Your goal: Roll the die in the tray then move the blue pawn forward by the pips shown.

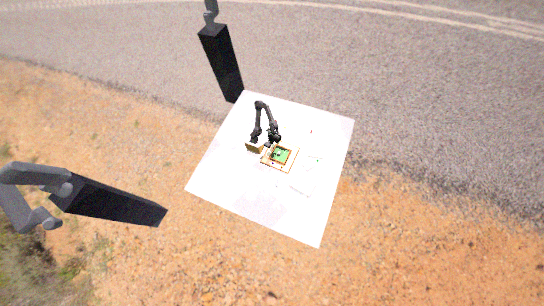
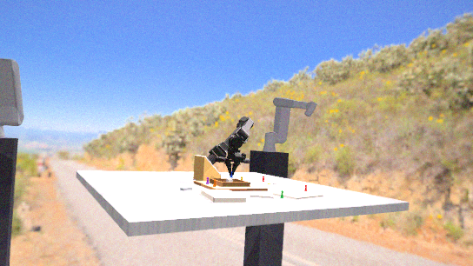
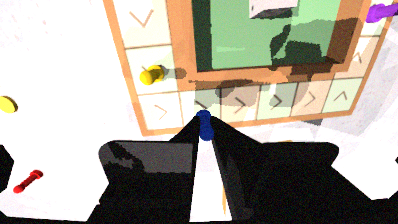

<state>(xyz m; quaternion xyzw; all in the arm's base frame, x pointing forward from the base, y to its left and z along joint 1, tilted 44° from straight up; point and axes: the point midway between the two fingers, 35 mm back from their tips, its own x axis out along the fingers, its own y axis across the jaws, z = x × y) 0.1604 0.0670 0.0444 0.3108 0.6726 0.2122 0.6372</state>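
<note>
The yellow pawn lies 4 cm ahead of my gripper tip, 4 cm to the left of it and 2 cm below it. Also, from my gripper tip: white die 9 cm ahead, 6 cm to the right, 2 cm below; then blue pawn 1 cm above; then green tray 11 cm ahead, 7 cm to the right, 4 cm below.
</note>
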